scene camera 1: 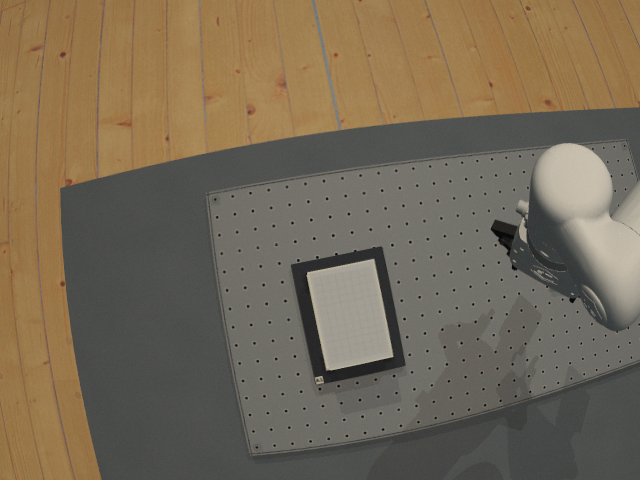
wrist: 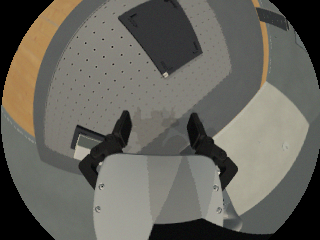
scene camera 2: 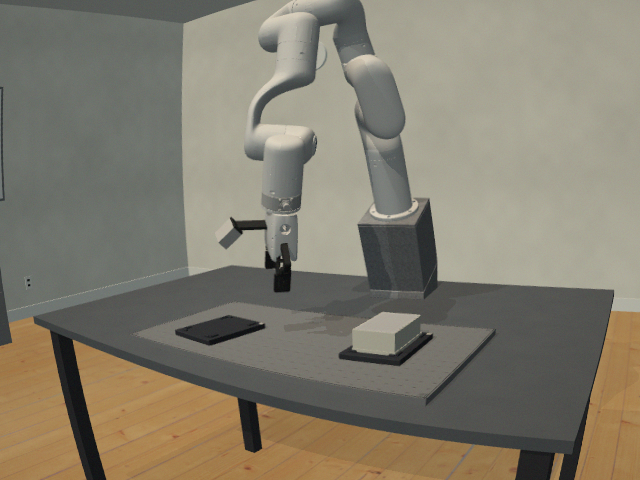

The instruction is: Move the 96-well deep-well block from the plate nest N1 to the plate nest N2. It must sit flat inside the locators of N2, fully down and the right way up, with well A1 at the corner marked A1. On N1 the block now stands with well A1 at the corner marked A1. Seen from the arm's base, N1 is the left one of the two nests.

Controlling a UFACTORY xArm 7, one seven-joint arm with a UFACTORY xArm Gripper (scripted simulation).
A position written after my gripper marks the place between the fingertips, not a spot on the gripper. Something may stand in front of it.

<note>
I see my gripper (scene camera 2: 276, 279), a deep-well block (scene camera 1: 351, 321), a nest N2 (scene camera 2: 228, 328) and a nest N1 (scene camera 1: 304, 297).
The deep-well block shows as well in scene camera 2 (scene camera 2: 387, 333). My gripper shows as well in scene camera 1 (scene camera 1: 547, 275). The nest N1 also shows in scene camera 2 (scene camera 2: 409, 351).
</note>
